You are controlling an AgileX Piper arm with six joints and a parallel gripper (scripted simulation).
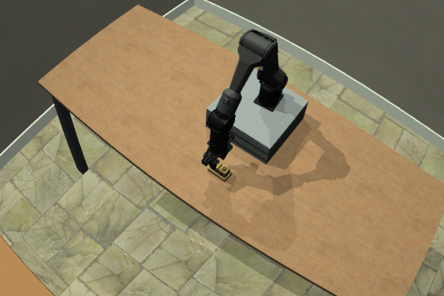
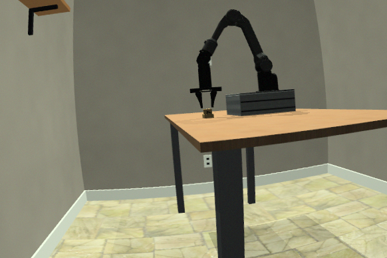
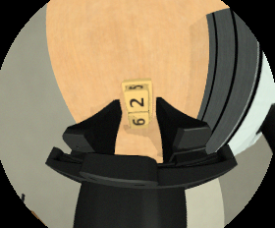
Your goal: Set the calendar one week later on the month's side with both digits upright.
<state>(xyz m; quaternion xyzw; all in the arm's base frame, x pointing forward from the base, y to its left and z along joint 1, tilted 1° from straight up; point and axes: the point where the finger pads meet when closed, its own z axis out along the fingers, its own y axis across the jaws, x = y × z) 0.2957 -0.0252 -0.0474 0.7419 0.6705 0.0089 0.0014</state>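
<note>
Now: the digit cube 3 cm to the left of my hand and 3 cm below it. From my hand the other things lie so: tan calendar tray 4 cm below, 2 cm to the left; then wooden cube 3 cm below.
</note>
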